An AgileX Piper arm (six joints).
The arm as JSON. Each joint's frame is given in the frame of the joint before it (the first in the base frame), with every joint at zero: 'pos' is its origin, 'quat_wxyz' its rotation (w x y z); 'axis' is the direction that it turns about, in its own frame. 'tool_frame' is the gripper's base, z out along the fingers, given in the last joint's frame.
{
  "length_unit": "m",
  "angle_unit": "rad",
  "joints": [
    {
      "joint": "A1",
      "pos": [
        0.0,
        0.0,
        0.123
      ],
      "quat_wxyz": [
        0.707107,
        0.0,
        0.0,
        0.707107
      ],
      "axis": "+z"
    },
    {
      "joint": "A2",
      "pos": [
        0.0,
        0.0,
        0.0
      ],
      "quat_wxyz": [
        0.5,
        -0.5,
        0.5,
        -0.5
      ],
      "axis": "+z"
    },
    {
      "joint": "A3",
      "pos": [
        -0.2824,
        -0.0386,
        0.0
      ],
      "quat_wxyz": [
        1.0,
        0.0,
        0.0,
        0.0
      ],
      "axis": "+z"
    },
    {
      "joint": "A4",
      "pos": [
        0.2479,
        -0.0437,
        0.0
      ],
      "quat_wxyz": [
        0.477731,
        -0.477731,
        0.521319,
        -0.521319
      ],
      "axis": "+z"
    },
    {
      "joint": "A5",
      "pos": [
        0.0,
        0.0,
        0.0
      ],
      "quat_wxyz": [
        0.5,
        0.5,
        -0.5,
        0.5
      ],
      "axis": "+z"
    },
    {
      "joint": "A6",
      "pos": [
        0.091,
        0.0,
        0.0
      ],
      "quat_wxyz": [
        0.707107,
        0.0,
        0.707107,
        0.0
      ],
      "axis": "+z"
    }
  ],
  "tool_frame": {
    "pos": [
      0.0,
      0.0,
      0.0
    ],
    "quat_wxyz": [
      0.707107,
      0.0,
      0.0,
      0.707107
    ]
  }
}
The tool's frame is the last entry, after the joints.
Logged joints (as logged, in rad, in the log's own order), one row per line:
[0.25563, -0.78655, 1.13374, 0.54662, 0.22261, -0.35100]
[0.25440, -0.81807, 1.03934, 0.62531, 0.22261, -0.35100]
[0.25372, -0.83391, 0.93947, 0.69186, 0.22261, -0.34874]
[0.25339, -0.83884, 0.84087, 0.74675, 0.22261, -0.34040]
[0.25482, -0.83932, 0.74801, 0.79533, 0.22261, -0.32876]
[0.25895, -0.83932, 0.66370, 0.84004, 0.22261, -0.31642]
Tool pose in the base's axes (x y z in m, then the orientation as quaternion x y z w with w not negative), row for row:
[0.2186, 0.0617, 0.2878, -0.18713, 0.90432, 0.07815, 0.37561]
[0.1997, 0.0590, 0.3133, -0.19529, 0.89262, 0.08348, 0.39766]
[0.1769, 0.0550, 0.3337, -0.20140, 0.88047, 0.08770, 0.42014]
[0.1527, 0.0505, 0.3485, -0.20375, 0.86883, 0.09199, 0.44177]
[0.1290, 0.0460, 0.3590, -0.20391, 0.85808, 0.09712, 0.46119]
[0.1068, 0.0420, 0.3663, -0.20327, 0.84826, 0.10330, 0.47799]
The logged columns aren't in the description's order. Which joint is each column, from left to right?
Columns, left to right: A4, A3, A2, A5, A1, A6.
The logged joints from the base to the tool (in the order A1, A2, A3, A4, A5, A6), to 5 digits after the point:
[0.22261, 1.13374, -0.78655, 0.25563, 0.54662, -0.35100]
[0.22261, 1.03934, -0.81807, 0.25440, 0.62531, -0.35100]
[0.22261, 0.93947, -0.83391, 0.25372, 0.69186, -0.34874]
[0.22261, 0.84087, -0.83884, 0.25339, 0.74675, -0.34040]
[0.22261, 0.74801, -0.83932, 0.25482, 0.79533, -0.32876]
[0.22261, 0.66370, -0.83932, 0.25895, 0.84004, -0.31642]

